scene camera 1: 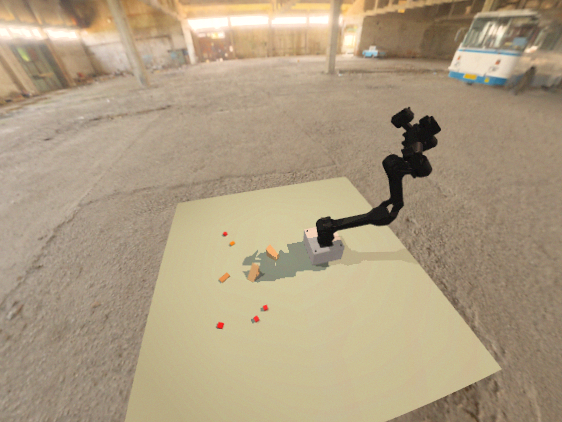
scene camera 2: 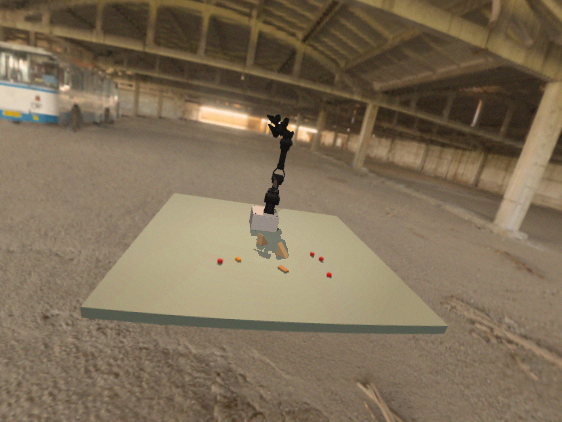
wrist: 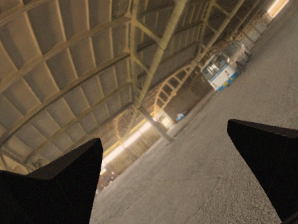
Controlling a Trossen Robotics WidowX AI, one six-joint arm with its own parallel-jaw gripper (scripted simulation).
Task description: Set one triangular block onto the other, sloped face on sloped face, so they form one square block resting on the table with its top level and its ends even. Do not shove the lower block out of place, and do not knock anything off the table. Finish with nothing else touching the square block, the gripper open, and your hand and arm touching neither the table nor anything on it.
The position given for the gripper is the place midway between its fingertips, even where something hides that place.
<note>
The gripper (scene camera 1: 416, 115) is open and holds nothing.
The gripper also shows in the wrist view (wrist: 167, 135).
</note>
